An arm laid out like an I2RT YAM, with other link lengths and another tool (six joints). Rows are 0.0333 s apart.
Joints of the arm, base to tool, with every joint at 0 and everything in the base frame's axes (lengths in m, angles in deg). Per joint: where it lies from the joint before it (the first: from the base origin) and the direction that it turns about. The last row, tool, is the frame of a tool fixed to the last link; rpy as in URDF.
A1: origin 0.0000 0.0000 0.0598 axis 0 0 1
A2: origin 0.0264 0.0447 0.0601 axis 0 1 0
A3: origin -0.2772 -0.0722 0.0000 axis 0 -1 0
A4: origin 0.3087 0.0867 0.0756 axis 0 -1 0
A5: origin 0.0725 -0.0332 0.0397 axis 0 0 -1
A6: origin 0.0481 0.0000 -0.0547 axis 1 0 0
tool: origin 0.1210 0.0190 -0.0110 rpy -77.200 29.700 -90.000
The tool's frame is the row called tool.
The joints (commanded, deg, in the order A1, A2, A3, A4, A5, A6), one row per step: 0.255 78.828 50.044 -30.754 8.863 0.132; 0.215 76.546 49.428 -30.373 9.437 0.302; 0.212 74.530 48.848 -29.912 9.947 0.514; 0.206 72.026 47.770 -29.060 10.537 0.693; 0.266 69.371 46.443 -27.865 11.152 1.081; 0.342 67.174 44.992 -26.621 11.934 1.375; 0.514 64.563 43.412 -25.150 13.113 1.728; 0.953 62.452 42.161 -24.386 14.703 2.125; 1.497 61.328 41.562 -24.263 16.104 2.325; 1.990 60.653 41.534 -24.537 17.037 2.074; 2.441 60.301 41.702 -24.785 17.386 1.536; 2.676 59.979 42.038 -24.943 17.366 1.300; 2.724 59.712 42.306 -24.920 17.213 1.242
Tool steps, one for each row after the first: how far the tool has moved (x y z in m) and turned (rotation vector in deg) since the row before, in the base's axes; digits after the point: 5 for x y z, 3 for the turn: -0.00062 -0.00194 0.01043 -0.393 -2.076 -0.483; -0.00051 -0.00149 0.00915 -0.303 -1.934 -0.459; -0.00164 -0.00176 0.00916 -0.369 -2.311 -0.492; -0.00174 -0.00136 0.00886 -0.240 -2.597 -0.619; -0.00230 -0.00178 0.00511 -0.400 -2.051 -0.649; -0.00236 -0.00232 0.00714 -0.618 -2.583 -0.878; -0.00351 -0.00183 0.00498 -0.842 -1.730 -0.951; -0.00276 -0.00066 0.00257 -0.826 -0.719 -0.593; -0.00169 0.00031 0.00328 -0.810 -0.326 -0.013; -0.00066 0.00172 0.00280 -0.608 -0.136 0.552; 0.00043 0.00153 0.00418 -0.131 -0.436 0.404; 0.00087 0.00078 0.00379 0.088 -0.537 0.198
